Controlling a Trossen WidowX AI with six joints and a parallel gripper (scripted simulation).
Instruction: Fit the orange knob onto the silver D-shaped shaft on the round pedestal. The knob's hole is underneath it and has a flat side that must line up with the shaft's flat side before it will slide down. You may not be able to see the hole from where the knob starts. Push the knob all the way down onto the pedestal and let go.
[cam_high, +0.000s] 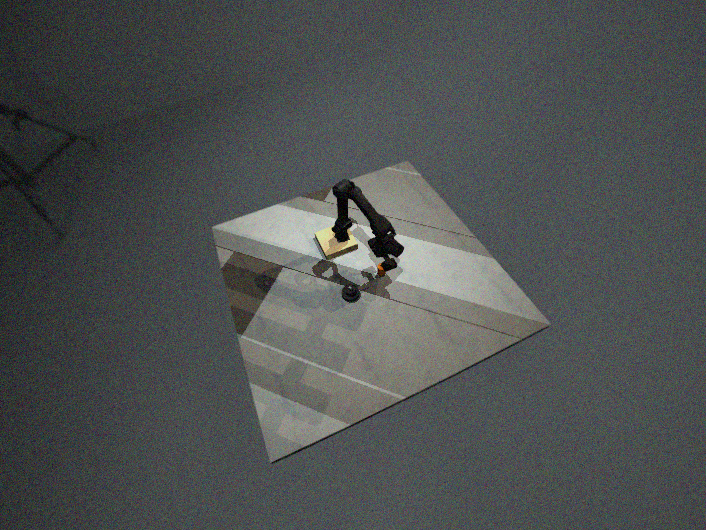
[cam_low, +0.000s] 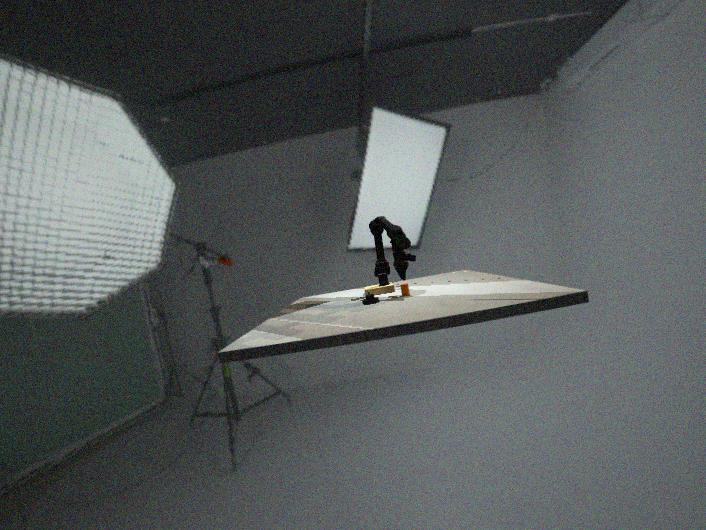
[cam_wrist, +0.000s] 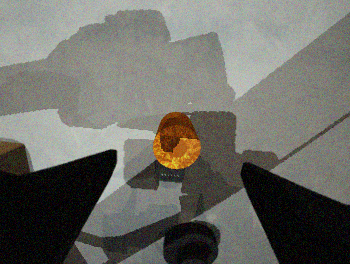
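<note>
Now: gripper tip 40 mm above the orange knob. Also, from my gripper tip: dark round pedestal 70 mm ahead, 180 mm to the right, 50 mm below.
</note>
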